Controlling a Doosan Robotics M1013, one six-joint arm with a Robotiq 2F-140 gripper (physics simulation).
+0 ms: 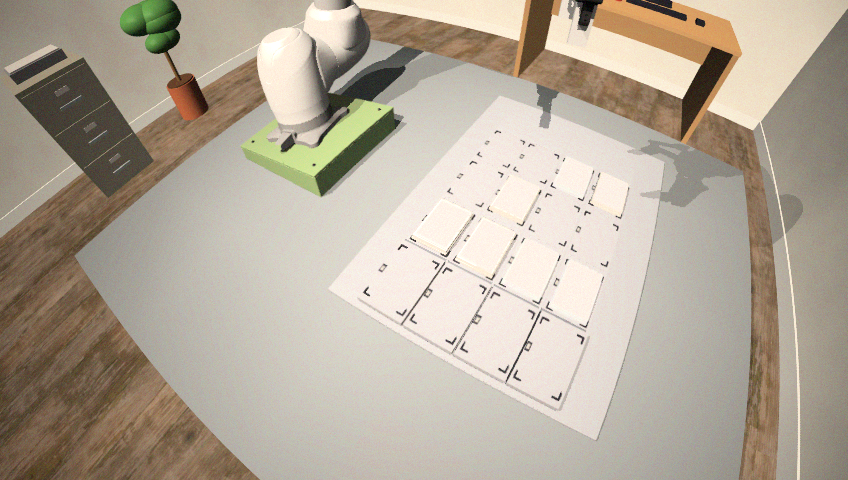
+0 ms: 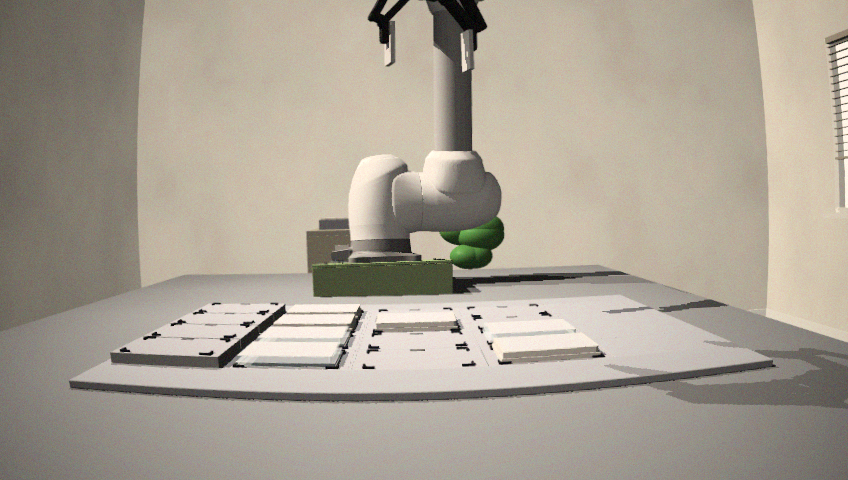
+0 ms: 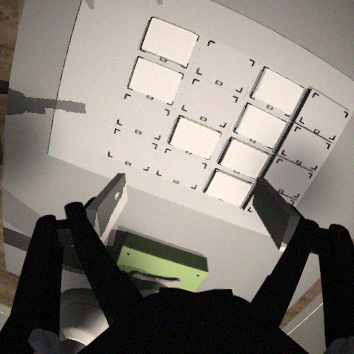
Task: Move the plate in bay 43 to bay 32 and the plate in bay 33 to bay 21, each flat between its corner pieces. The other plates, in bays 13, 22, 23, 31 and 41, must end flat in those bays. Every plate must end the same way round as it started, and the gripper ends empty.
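Places are measured from the arm's base along level axes (x left, y back, z up), in millimetres.
Where they show: gripper, fingertip midpoint: [image 1: 570,30] [image 2: 430,67] [image 3: 189,188]; arm's base, origin of the base link: [image 1: 308,125] [image 2: 381,261] [image 3: 153,287].
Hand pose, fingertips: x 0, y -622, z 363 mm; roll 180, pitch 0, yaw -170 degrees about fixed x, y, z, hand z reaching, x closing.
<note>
Things, the pixels of their top centre, and the offset from my fingertips. "pt": a spot on its surface instead. Level surfaces: height alone.
- bay 43 plate, middle of its top: [image 2: 290,348] [image 1: 578,288] [image 3: 279,91] dx -230, dy -160, dz -401 mm
- bay 33 plate, middle of its top: [image 2: 304,332] [image 1: 532,266] [image 3: 261,126] dx -210, dy -55, dz -401 mm
- row with the bay 23 plate, surface spot: [image 1: 486,246] [image 3: 246,159] pt dx -197, dy +50, dz -401 mm
- bay 13 plate, middle of its top: [image 2: 324,308] [image 1: 443,223] [image 3: 228,188] dx -171, dy +156, dz -401 mm
- bay 22 plate, middle of its top: [image 2: 415,317] [image 1: 516,196] [image 3: 194,138] dx -29, dy +20, dz -401 mm
- bay 31 plate, middle of its top: [image 2: 529,326] [image 1: 574,174] [image 3: 154,80] dx +112, dy -115, dz -401 mm
- bay 41 plate, middle of its top: [image 2: 545,341] [image 1: 611,191] [image 3: 168,40] dx +93, dy -220, dz -401 mm
- Bay 32, surface spot: [image 1: 554,218] [image 3: 209,104] pt dx -49, dy -83, dz -415 mm
- bay 21, surface spot: [image 1: 536,163] [image 3: 143,117] pt dx +129, dy -8, dz -415 mm
- white board, its level: dz -415 mm
Seven pale plates lie flat. The bay 43 plate [image 1: 575,292] [image 2: 288,352] [image 3: 280,91] and bay 33 plate [image 1: 529,270] [image 3: 260,125] share a row with the bay 23 plate [image 1: 486,246] [image 3: 245,157] and bay 13 plate [image 1: 443,227] [image 3: 230,189]. The bay 22 plate [image 1: 514,199] [image 2: 416,321] [image 3: 195,137], bay 31 plate [image 1: 573,177] [image 3: 155,80] and bay 41 plate [image 1: 609,194] [image 2: 544,346] [image 3: 170,41] lie in the other rows. Bay 32 [image 1: 554,218] [image 3: 210,103] and bay 21 [image 1: 536,163] [image 3: 143,116] are empty. My gripper [image 2: 428,64] [image 3: 189,188] is open and empty, high above the board.
The white board [image 1: 368,279] [image 2: 416,386] carries dark corner pieces and a raised row of empty bays [image 1: 547,359] [image 2: 169,346] [image 3: 324,111] beside the four-plate row. The arm stands on a green base [image 1: 285,171] [image 2: 382,279] [image 3: 165,262]. A desk [image 1: 648,41], cabinet [image 1: 89,121] and potted plant [image 1: 187,98] stand beyond.
</note>
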